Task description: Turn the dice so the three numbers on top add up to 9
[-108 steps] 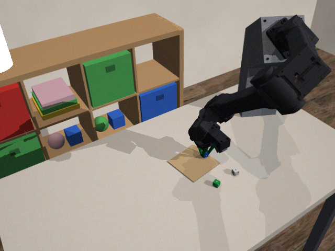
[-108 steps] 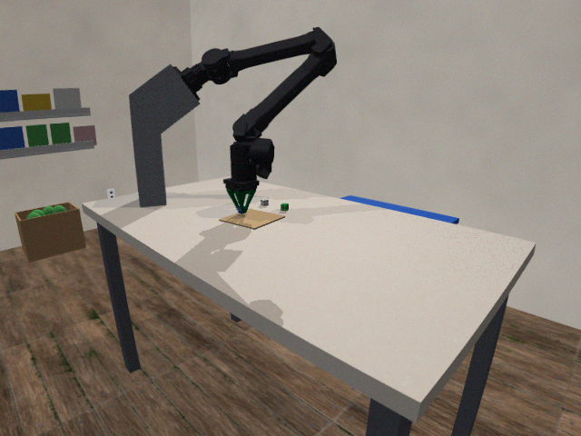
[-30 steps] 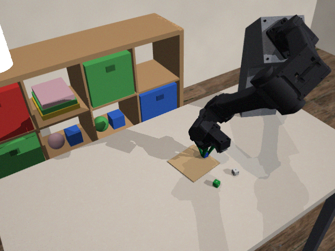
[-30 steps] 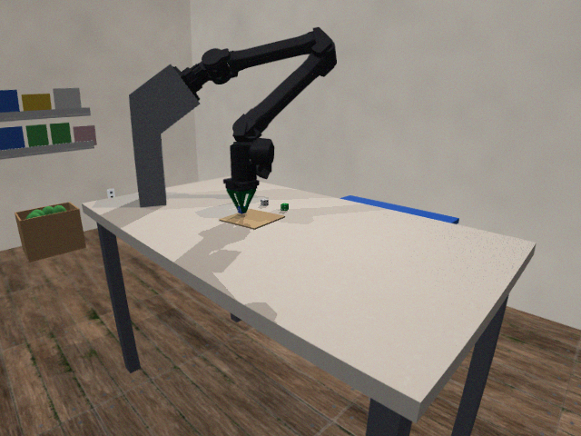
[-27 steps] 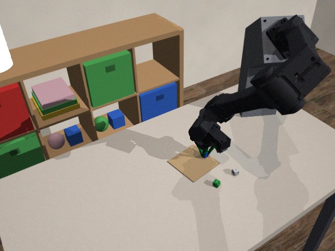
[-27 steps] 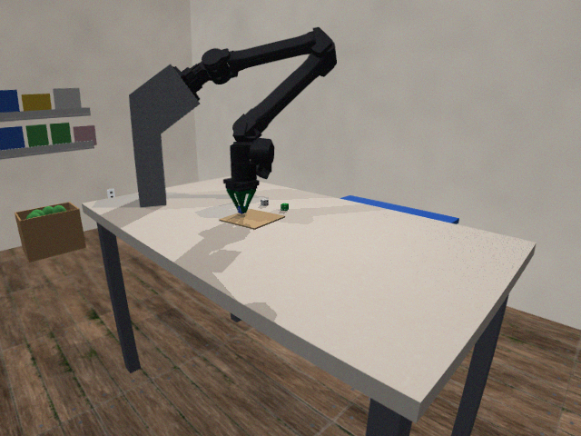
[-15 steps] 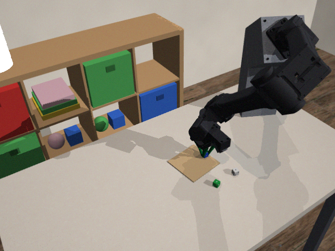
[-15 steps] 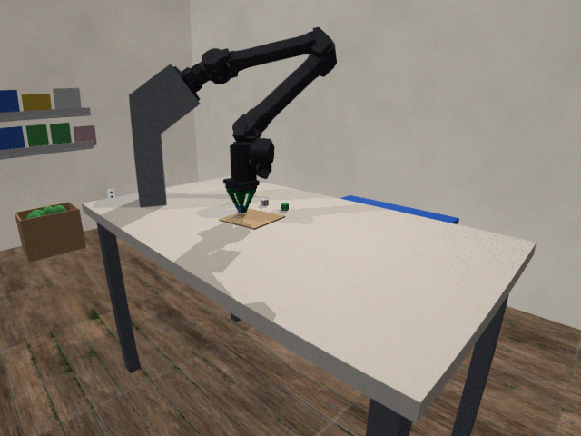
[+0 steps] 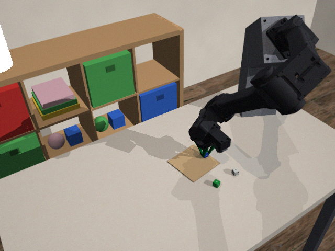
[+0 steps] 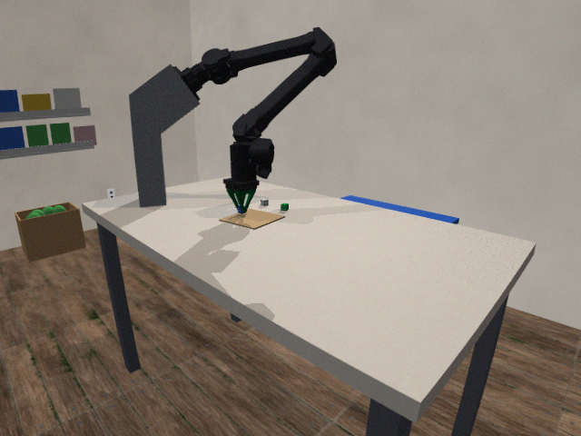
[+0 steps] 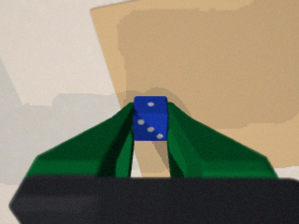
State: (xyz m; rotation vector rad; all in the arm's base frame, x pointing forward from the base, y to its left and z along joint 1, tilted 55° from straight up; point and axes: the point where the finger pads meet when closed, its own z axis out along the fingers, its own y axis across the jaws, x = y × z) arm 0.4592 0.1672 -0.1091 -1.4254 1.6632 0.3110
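Now: hand right at the blue die. Also, from my hand: tan mat (5 cm ahead, 2 cm below); green die (4 cm ahead, 14 cm to the left, 1 cm below); white die (5 cm behind, 12 cm to the left, 1 cm below).
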